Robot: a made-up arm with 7 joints. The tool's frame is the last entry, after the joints. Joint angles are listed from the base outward. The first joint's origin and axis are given. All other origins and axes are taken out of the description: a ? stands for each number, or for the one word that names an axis. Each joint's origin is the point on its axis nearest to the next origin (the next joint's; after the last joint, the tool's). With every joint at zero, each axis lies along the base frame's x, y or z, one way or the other. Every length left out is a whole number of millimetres.
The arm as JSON. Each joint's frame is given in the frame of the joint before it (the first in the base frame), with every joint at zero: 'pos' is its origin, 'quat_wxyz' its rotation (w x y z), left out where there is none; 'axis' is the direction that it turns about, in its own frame. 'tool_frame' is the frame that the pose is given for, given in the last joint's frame.
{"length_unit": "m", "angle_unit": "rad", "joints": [
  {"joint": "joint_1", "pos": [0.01, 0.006, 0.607], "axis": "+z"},
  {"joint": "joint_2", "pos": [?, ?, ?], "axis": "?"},
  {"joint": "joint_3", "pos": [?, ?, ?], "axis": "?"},
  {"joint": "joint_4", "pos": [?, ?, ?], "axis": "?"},
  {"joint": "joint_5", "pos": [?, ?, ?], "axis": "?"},
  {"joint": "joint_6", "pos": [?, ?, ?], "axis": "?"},
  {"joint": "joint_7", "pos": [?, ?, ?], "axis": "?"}
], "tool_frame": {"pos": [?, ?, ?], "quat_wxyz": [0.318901, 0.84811, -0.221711, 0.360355]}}
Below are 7 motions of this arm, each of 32 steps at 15 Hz.
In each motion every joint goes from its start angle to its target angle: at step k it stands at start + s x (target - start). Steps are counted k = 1, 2, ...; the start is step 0. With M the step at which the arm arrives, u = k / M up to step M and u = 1 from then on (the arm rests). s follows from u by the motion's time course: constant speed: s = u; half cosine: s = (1 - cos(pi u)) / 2; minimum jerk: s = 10 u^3 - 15 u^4 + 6 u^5.
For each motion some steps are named. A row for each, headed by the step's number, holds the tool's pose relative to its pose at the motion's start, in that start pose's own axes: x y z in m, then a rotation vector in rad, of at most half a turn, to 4 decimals.
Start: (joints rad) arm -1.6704 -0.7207 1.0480 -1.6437 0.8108 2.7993 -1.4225
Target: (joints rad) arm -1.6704 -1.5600 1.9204 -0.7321 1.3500 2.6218 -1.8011
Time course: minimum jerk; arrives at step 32
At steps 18, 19, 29, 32:
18: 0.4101 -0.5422 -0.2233 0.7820 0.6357 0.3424
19: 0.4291 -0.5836 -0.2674 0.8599 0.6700 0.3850
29: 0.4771 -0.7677 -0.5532 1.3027 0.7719 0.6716
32: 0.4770 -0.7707 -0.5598 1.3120 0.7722 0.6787

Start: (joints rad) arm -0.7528 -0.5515 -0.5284 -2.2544 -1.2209 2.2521 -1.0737
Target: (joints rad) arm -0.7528 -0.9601 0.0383 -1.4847 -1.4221 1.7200 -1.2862
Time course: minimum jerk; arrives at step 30
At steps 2, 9, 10, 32:
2: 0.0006 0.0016 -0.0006 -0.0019 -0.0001 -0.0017
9: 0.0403 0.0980 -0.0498 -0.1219 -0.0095 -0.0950
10: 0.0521 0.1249 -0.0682 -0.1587 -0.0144 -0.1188
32: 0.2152 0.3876 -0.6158 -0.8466 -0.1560 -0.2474

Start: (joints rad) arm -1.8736 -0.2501 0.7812 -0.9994 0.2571 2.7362 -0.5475
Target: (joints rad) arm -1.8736 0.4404 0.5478 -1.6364 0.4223 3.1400 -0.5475
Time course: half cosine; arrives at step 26
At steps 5, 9, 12, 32:
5: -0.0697 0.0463 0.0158 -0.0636 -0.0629 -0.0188
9: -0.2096 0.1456 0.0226 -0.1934 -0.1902 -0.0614
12: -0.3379 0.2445 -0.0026 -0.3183 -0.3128 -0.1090
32: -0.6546 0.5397 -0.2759 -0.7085 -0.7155 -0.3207

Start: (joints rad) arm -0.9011 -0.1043 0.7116 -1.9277 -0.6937 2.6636 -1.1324
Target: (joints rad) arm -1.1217 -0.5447 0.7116 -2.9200 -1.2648 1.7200 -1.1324
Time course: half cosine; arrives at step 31
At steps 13, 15, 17, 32:
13: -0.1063 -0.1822 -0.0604 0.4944 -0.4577 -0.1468
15: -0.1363 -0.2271 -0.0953 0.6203 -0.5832 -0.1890
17: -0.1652 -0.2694 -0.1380 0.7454 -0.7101 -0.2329
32: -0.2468 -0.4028 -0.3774 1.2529 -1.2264 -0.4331

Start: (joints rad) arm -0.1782 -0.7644 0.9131 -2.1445 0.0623 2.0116 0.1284
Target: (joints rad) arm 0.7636 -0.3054 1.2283 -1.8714 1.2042 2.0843 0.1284
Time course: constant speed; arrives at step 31
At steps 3, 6, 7, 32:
3: 0.0118 -0.0167 -0.0627 0.1569 -0.0627 0.0590
6: 0.0208 -0.0268 -0.1270 0.3139 -0.1339 0.1056
7: 0.0233 -0.0287 -0.1487 0.3661 -0.1595 0.1183
32: -0.0217 0.1216 -0.6372 1.4467 -1.0065 -0.0916

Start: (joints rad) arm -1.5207 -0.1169 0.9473 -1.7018 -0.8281 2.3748 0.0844
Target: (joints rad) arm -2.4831 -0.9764 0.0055 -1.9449 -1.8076 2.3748 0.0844
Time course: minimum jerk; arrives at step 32
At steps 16, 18, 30, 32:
16: -0.2010 0.4584 0.1049 -0.6538 0.0844 -1.0125
18: -0.2011 0.5769 0.0677 -0.7735 0.0513 -1.2551
30: -0.0767 0.8435 -0.1887 -1.0947 -0.1953 -2.0167
32: -0.0756 0.8442 -0.1905 -1.0963 -0.1973 -2.0208

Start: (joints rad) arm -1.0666 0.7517 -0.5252 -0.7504 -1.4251 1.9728 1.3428
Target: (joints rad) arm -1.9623 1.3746 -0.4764 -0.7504 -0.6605 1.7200 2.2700
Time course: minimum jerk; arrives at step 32
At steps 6, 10, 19, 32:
6: -0.0470 0.0046 -0.0017 -0.0468 -0.0157 -0.0381
10: -0.1751 0.0275 0.0008 -0.1852 -0.0458 -0.1426
19: -0.6233 0.2612 0.0837 -0.8300 0.0359 -0.5280
32: -0.8326 0.5408 0.1688 -1.3069 0.2948 -0.7501

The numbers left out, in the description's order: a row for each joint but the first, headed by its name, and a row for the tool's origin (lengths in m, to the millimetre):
joint_2: xyz 0.028 0.001 0.0, axis +y
joint_3: xyz 0.013 0.0 0.32, axis +z
joint_4: xyz 0.131 -0.025 0.0, axis -y
joint_5: xyz -0.103 0.0 0.459, axis +z
joint_6: xyz -0.023 0.034 0.0, axis -y
joint_7: xyz 0.176 0.0 -0.013, axis -z
tool: xyz -0.02 0.006 0.0

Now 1 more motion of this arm.
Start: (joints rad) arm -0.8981 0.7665 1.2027 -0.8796 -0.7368 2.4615 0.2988
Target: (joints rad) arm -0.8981 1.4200 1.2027 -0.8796 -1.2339 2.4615 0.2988
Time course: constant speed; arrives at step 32
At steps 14, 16, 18, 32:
14: -0.1876 0.0907 0.0980 -0.0944 -0.0733 -0.1588
16: -0.2158 0.1053 0.1070 -0.1049 -0.0855 -0.1822
18: -0.2442 0.1202 0.1147 -0.1146 -0.0981 -0.2058
32: -0.4449 0.2318 0.1310 -0.1606 -0.1981 -0.3713

